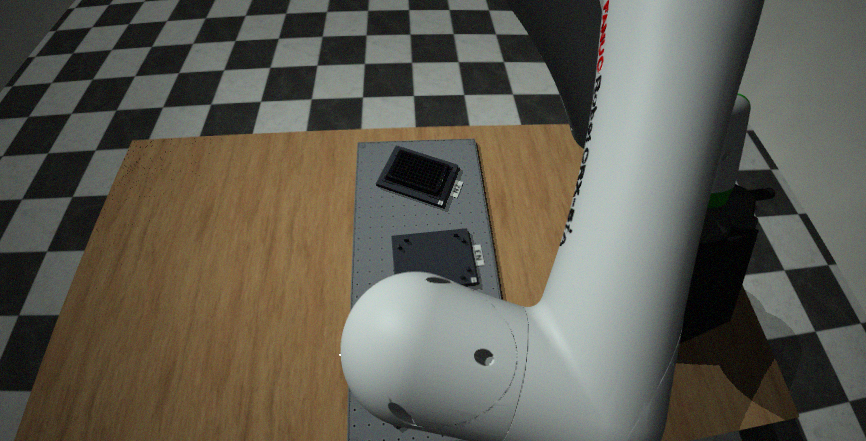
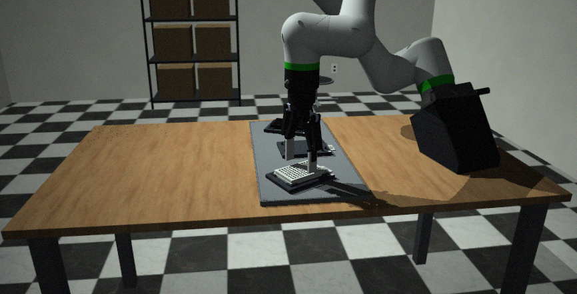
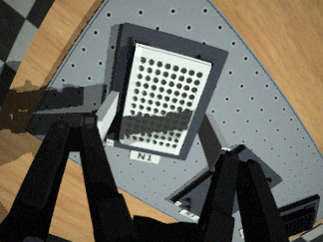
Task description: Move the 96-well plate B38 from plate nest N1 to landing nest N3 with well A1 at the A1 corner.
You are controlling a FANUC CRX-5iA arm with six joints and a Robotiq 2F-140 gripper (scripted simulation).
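Right now my hand is 40 mm above the white 96-well plate B38. Also, from my hand: landing nest N3 (50 mm behind, 210 mm to the right, 60 mm below); plate nest N1 (60 mm below); N1 label (90 mm behind, 50 mm to the right, 60 mm below).
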